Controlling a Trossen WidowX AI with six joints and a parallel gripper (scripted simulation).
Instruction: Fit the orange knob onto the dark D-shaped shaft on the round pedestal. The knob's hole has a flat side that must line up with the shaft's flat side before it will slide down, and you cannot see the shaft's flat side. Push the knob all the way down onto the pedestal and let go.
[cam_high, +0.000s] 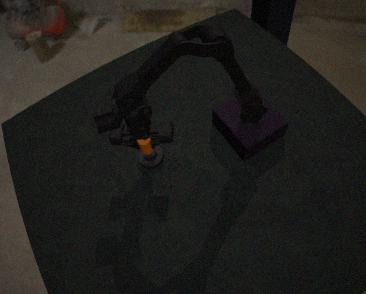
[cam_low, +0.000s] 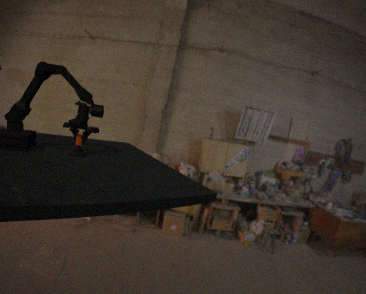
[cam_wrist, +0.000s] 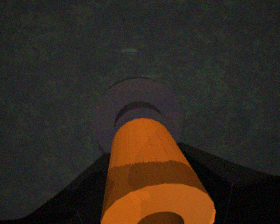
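Now: gripper tip 4 cm above the dark shaft. The rest, counted from my gripper tip: orange knob (2 cm above).
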